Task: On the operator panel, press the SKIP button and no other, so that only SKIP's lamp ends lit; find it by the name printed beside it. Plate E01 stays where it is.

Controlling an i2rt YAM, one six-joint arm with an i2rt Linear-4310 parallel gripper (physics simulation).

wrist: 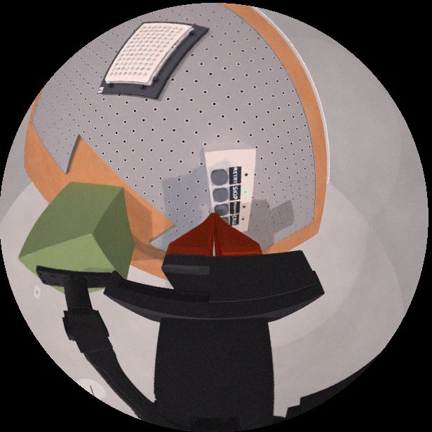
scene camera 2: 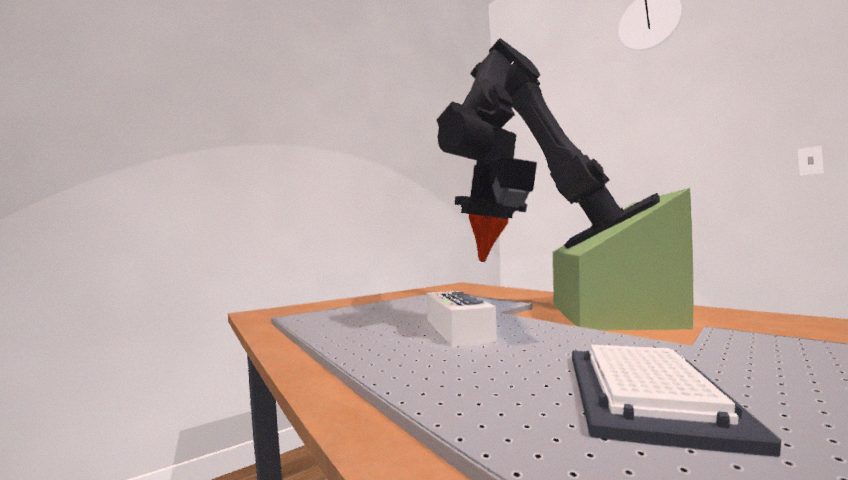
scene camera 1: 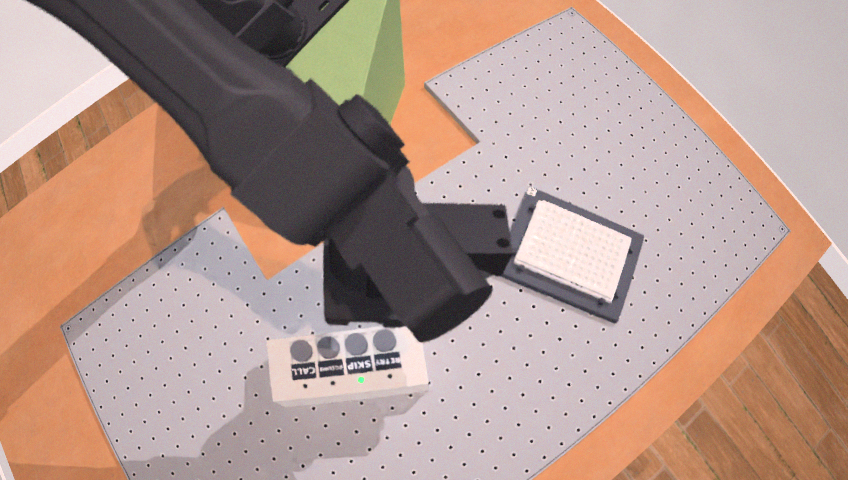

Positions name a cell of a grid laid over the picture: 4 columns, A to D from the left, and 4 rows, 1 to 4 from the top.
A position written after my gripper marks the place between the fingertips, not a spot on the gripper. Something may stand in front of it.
In view: my gripper (scene camera 1: B3), a white well plate (scene camera 2: D4), a white operator panel (scene camera 1: B4) and a dark holder (scene camera 1: C3).
The white well plate also shows in scene camera 1 (scene camera 1: C3). My gripper also shows in the wrist view (wrist: B3) and in scene camera 2 (scene camera 2: C3). The white operator panel shows as well in the wrist view (wrist: C2) and in scene camera 2 (scene camera 2: C3).
